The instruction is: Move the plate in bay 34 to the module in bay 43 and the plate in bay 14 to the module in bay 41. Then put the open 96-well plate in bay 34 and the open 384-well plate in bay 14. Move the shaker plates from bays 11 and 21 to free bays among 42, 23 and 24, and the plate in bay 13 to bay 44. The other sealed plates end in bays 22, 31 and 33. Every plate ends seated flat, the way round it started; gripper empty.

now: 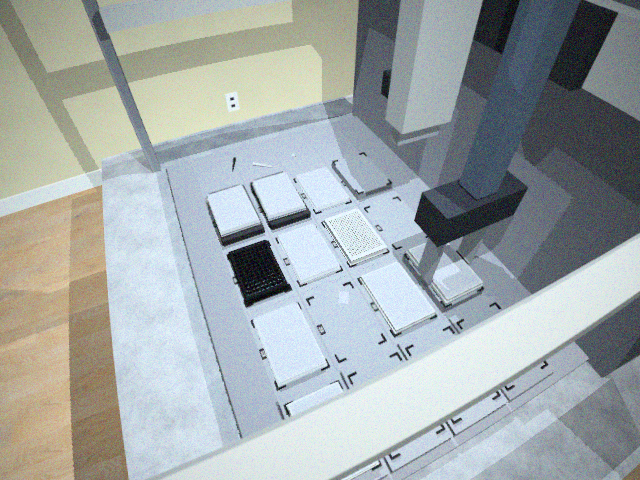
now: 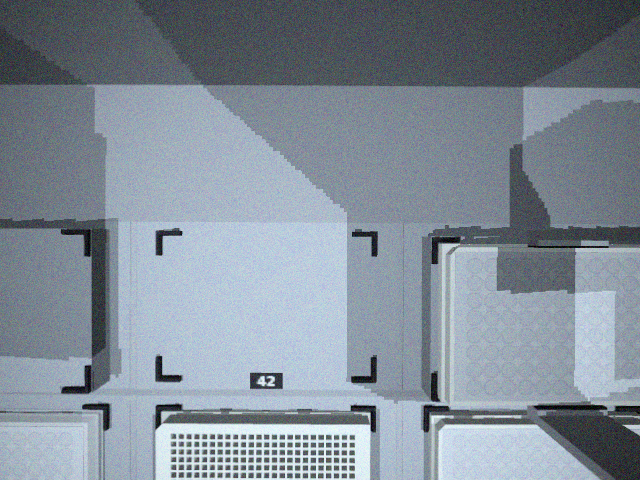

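Where they show: gripper, fingertip midpoint: (image 1: 443,267) (image 2: 560,323); robot's base at its link origin: (image 1: 210,205).
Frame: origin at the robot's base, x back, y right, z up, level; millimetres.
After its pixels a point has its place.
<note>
A sealed plate (image 1: 467,281) {x -438, y -376, z 37 mm} (image 2: 516,341) {x -363, y -353, z 38 mm} lies level and low on the module in bay 43. My gripper (image 1: 448,268) {x -390, y -361, z 30 mm} (image 2: 571,325) {x -390, y -361, z 30 mm} is down over it, its jaws tight against both long sides; it looks shut on this plate. The bay 41 module (image 1: 364,173) {x -71, y -369, z 19 mm} (image 2: 41,294) {x -103, y -373, z 19 mm} bears no plate. The open 384-well plate (image 1: 355,235) {x -234, y -256, z 12 mm} (image 2: 263,454) {x -228, y -281, z 14 mm} is below bay 42 (image 2: 258,310) {x -223, y -361, z 0 mm}. The black open 96-well plate (image 1: 258,271) {x -237, y -43, z 14 mm} is at the left. Shaker plates (image 1: 235,209) {x -77, y -47, z 37 mm} (image 1: 279,193) {x -71, y -150, z 37 mm} sit at the back left. The bay 13 plate (image 1: 291,343) {x -401, y -45, z 14 mm} and bay 14 plate (image 1: 316,396) {x -501, y -46, z 29 mm} are nearer the front.
Other sealed plates (image 1: 323,187) {x -71, y -259, z 14 mm} (image 1: 309,253) {x -239, y -149, z 14 mm} (image 1: 398,297) {x -401, y -254, z 14 mm} lie around the open 384-well plate. The parked pipetting stage (image 1: 429,62) hangs behind my gripper. A pale rail (image 1: 413,377) {x -614, y -51, z 400 mm} crosses the front, partly hiding the front bays. A pen (image 1: 234,163) {x 126, y -94, z 5 mm} lies at the back.
</note>
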